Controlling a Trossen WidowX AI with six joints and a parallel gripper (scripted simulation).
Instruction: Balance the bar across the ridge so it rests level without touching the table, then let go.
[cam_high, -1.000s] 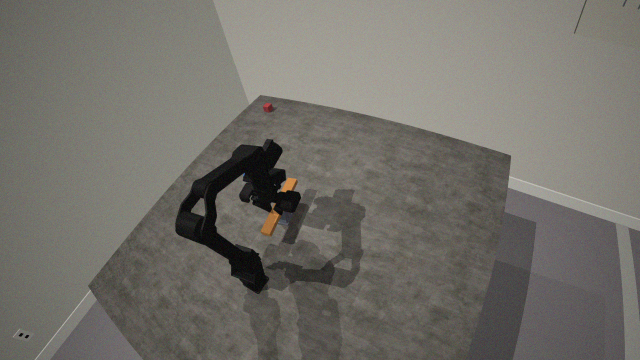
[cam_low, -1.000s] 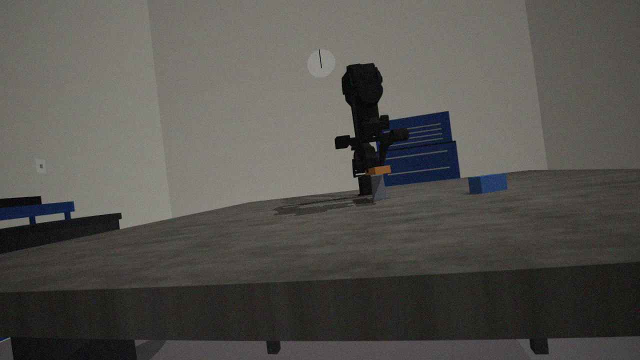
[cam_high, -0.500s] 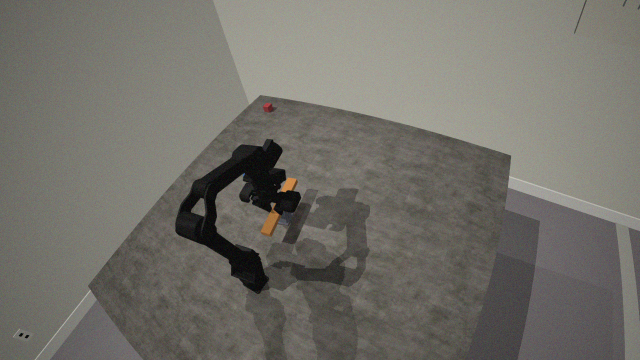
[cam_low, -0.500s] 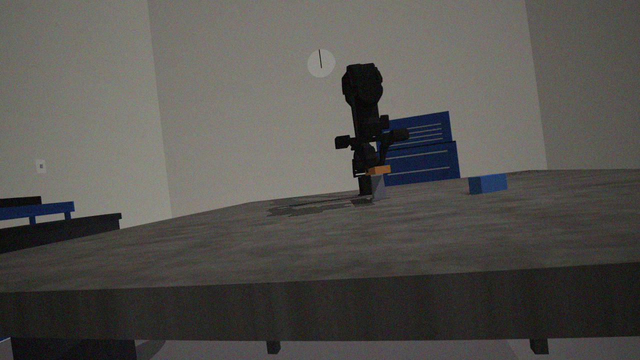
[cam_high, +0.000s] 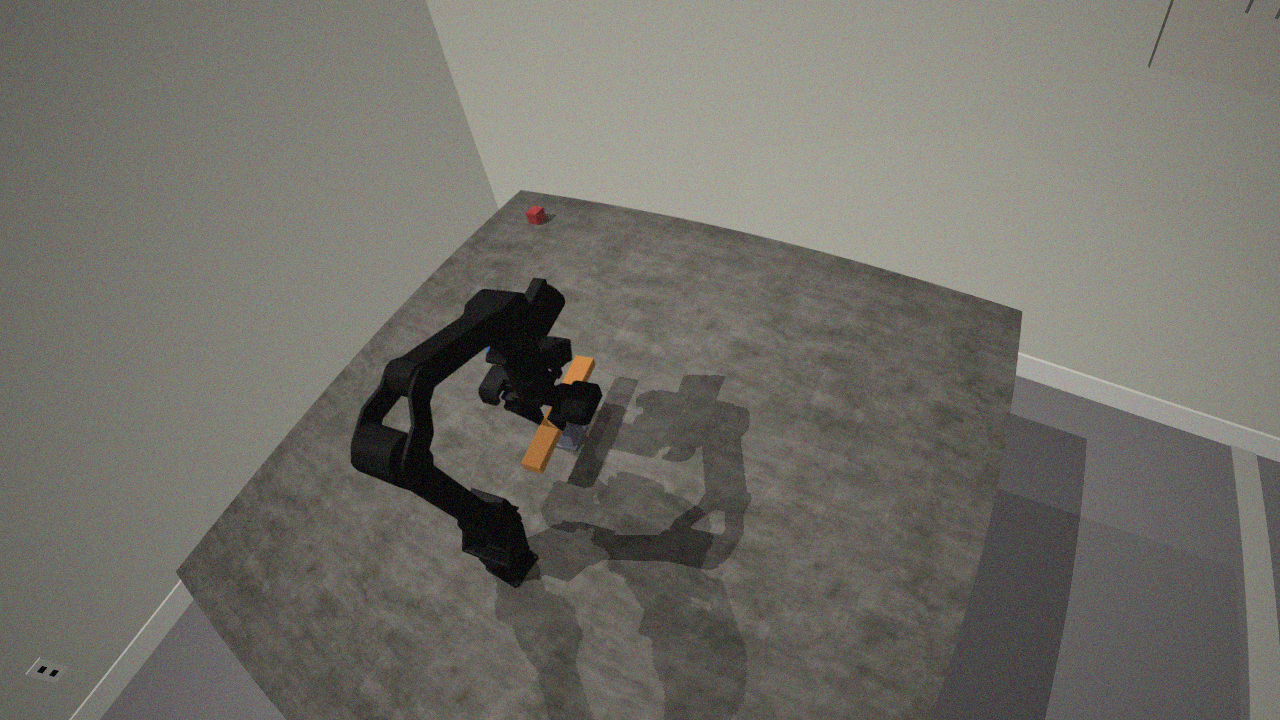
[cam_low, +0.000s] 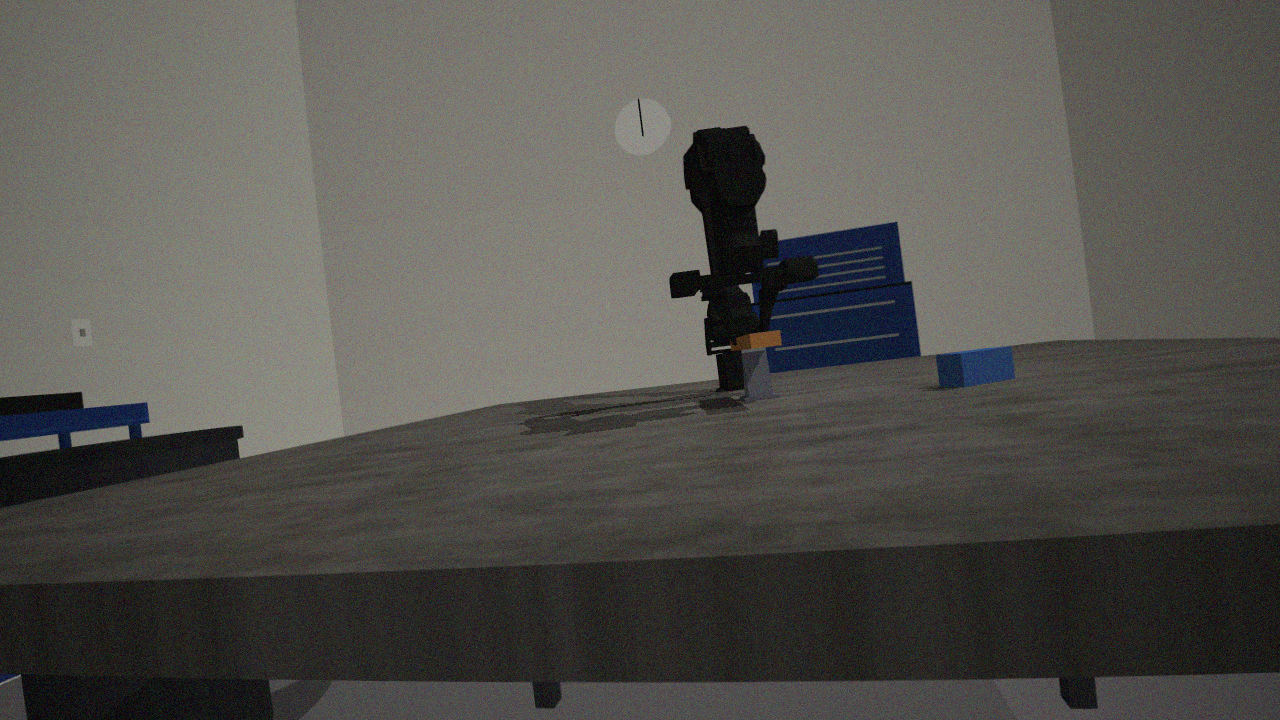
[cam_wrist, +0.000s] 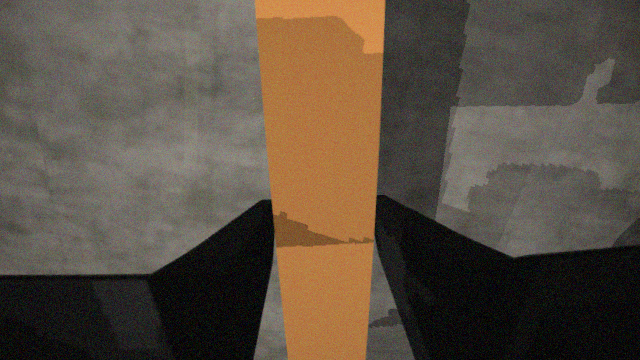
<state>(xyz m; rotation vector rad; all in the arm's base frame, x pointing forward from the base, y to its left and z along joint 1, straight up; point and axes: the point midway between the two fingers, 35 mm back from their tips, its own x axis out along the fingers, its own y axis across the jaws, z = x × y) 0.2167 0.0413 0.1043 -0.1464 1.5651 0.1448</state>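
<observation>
The orange bar is 3 cm ahead of my gripper tip and 1 cm to the left of it. Also, from my gripper tip: small red cube: 52 cm ahead, 46 cm to the left, 5 cm below; then blue block: 23 cm to the left, 13 cm ahead, 5 cm below.
</observation>
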